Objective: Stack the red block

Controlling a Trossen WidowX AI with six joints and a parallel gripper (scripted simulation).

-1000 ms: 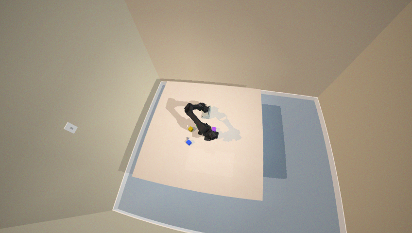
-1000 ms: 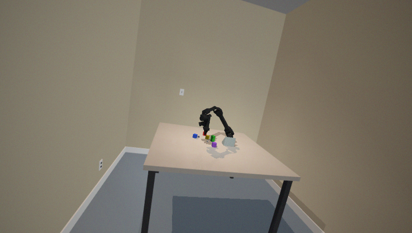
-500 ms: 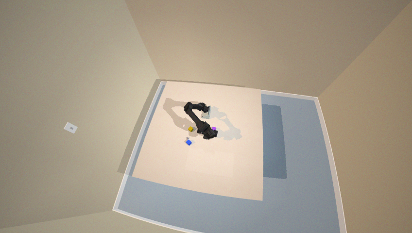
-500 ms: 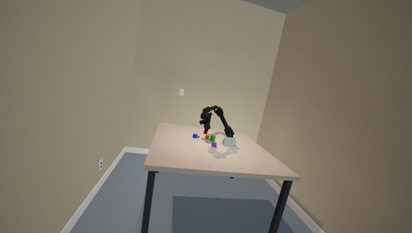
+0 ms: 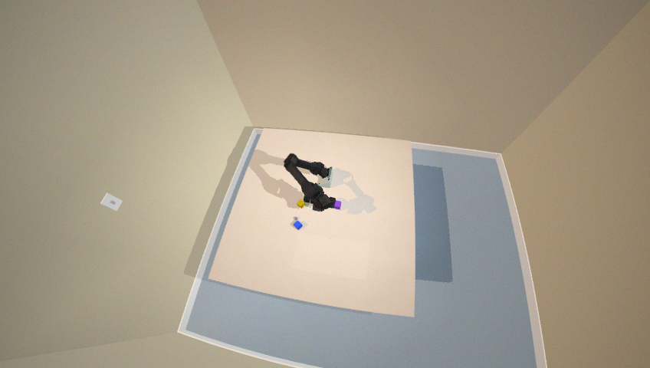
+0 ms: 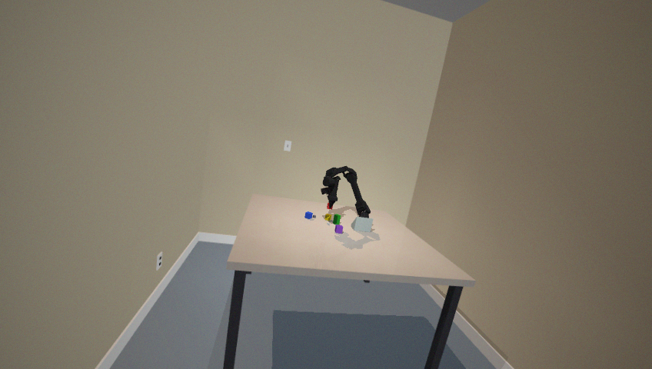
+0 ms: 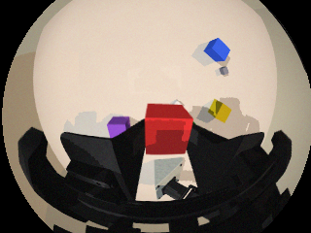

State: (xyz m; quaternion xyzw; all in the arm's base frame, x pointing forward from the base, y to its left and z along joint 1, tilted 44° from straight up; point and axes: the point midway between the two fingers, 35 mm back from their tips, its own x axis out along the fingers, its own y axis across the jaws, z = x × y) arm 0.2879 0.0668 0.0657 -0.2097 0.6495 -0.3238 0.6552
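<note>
The yellow block lies 150 mm to the right of my gripper tip, 120 mm below it and 50 mm behind it. Also, from my gripper tip: red block: 10 mm above; then blue block: 150 mm to the right, 120 mm below, 110 mm ahead; then purple block: 120 mm below, 100 mm to the left, 60 mm behind.
</note>
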